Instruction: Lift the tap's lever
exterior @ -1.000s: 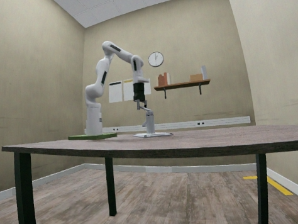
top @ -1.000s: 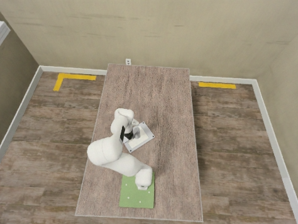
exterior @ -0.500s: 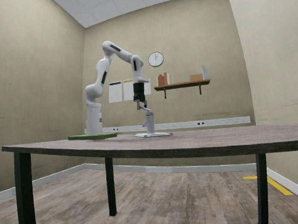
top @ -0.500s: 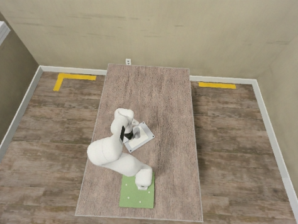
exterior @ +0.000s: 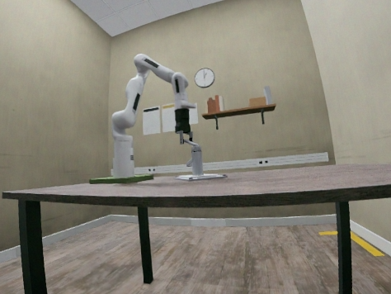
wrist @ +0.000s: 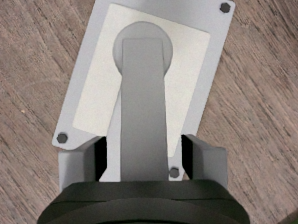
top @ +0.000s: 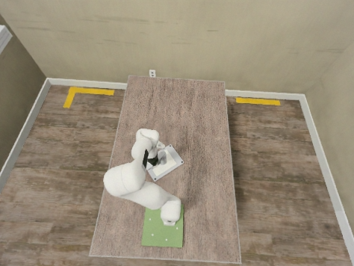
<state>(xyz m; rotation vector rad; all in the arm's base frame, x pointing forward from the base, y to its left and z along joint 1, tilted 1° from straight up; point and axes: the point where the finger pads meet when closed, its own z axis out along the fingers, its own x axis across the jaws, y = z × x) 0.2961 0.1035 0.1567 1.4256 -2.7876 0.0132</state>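
Now: the flat lever 2 cm to the right of my hand, 2 cm ahead of it and 1 cm below it. Round my hand: grey tap (7 cm below, 4 cm ahead, 2 cm to the right).
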